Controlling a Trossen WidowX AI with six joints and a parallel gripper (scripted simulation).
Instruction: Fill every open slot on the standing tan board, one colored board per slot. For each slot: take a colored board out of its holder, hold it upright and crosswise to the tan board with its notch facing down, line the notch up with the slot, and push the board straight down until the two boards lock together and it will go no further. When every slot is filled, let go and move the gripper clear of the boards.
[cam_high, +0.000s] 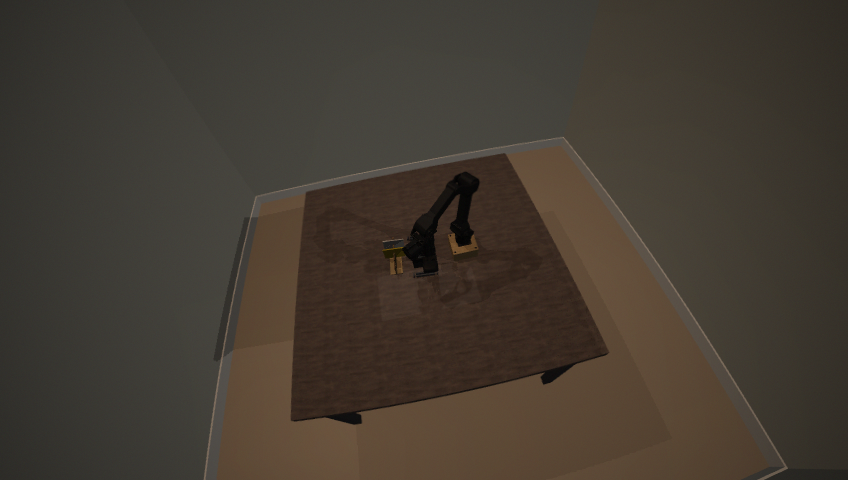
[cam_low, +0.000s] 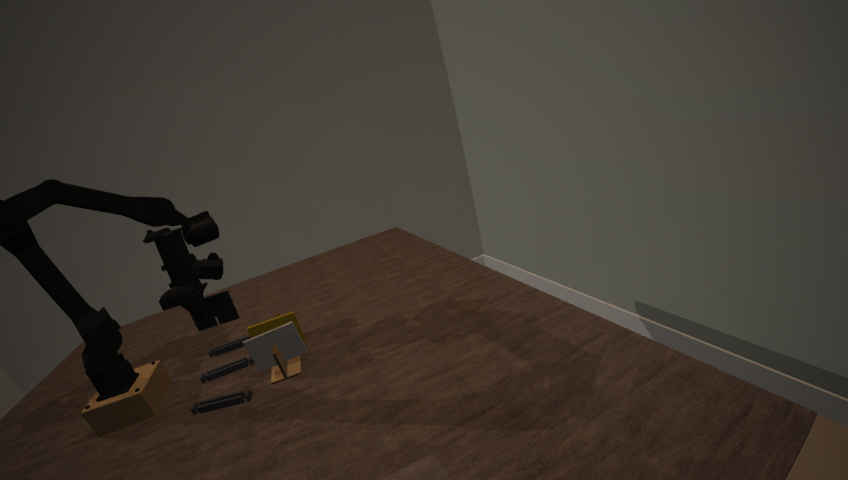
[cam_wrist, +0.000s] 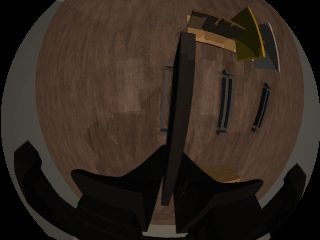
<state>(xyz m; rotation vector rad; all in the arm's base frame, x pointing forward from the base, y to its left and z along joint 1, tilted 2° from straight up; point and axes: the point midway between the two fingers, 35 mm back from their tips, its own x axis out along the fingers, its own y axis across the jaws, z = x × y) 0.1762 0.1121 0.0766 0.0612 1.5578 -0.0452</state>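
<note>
Now: the yellow board 16 cm ahead of my gripper tip, 12 cm to the right of it and 5 cm below it. Also, from my gripper tip: tan board (16 cm ahead, 12 cm to the right, 7 cm below); dark board (3 cm ahead).
</note>
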